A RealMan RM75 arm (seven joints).
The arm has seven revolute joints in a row. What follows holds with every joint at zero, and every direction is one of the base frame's. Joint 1 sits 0.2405 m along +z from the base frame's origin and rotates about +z. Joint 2 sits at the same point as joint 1 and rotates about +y. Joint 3 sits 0.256 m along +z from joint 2 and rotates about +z. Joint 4 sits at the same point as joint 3 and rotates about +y. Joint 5 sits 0.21 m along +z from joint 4 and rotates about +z. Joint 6 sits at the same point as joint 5 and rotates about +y. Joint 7 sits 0.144 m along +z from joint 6 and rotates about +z. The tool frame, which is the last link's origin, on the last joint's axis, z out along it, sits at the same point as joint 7; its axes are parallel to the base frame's.
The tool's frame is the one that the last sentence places.
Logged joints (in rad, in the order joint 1, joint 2, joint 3, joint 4, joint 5, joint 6, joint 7), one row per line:
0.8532, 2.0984, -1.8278, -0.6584, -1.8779, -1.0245, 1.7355
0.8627, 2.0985, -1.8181, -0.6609, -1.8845, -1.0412, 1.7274
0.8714, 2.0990, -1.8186, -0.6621, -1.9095, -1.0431, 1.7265
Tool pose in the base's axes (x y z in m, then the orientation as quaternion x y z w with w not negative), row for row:
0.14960, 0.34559, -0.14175, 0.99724, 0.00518, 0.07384, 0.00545
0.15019, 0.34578, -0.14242, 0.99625, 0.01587, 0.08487, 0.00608
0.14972, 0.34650, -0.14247, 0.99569, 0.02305, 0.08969, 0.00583
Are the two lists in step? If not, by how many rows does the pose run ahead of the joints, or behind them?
The pose runs 2 rows ahead of the joints: the pose in row i belongs to the joints in row i + 2.
